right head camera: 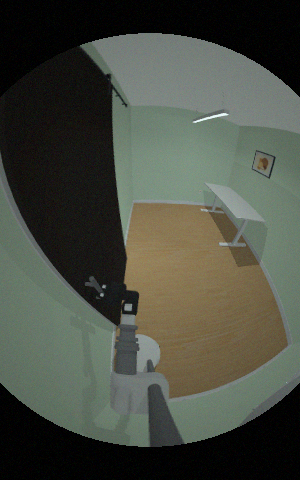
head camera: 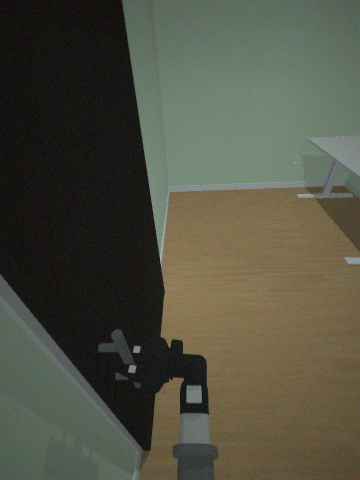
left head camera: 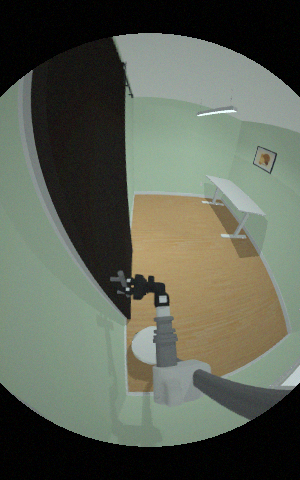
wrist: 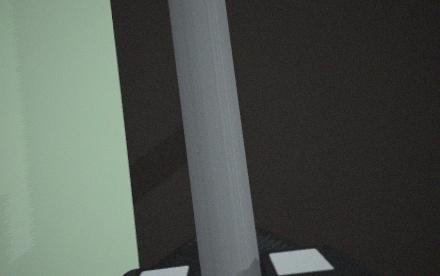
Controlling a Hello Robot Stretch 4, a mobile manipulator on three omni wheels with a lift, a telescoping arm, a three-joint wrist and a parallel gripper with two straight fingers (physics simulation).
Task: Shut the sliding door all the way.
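Pixels of known places: gripper, between the fingertips: [right head camera: 92, 289] [head camera: 111, 359] [left head camera: 115, 284]; robot's base, origin of its link: [right head camera: 139, 352] [left head camera: 151, 344].
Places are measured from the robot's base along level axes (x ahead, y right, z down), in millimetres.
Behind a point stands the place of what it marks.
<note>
The sliding door [head camera: 75, 150] @[z -1384, x 568, y -238 mm] [left head camera: 80, 150] @[z -1492, x 422, y -235 mm] [right head camera: 60, 175] @[z -1449, x 498, y -236 mm] [wrist: 350, 125] @[z -962, x 451, y -235 mm] is a tall black panel on the left of the head views. Its grey bar handle [head camera: 121, 344] @[z -1010, x 346, y -169 mm] [left head camera: 121, 278] @[z -1004, x 344, y -174 mm] [right head camera: 95, 284] @[z -991, x 348, y -168 mm] [wrist: 212, 125] @[z -966, x 356, y -164 mm] stands out from its face near the lower end of the panel in the head camera view. My gripper [head camera: 134, 359] [left head camera: 128, 285] [right head camera: 102, 291] [wrist: 229, 249] @[z -897, x 359, y -224 mm] is shut on the handle, with one finger on each side of the bar. In the wrist view, the door's straight edge stands against green wall on the left. The view does not show clearly whether a narrow gap lies there.
A pale trim strip [head camera: 65, 362] @[z -1022, x 300, y -279 mm] runs along the near side of the door. A dark rail [left head camera: 128, 82] [right head camera: 118, 93] @[z -2145, x 1628, y -261 mm] is fixed high on the wall beyond it. A white table [head camera: 345, 155] @[z -692, x 2385, y 1507 mm] [left head camera: 235, 195] @[z -692, x 2020, y 1661 mm] [right head camera: 232, 200] @[z -692, x 2103, y 1683 mm] stands at the right. My round white base [left head camera: 144, 345] @[z -187, x 1, y -78 mm] [right head camera: 150, 352] @[z -187, x 13, y 112 mm] is close to the near wall.
</note>
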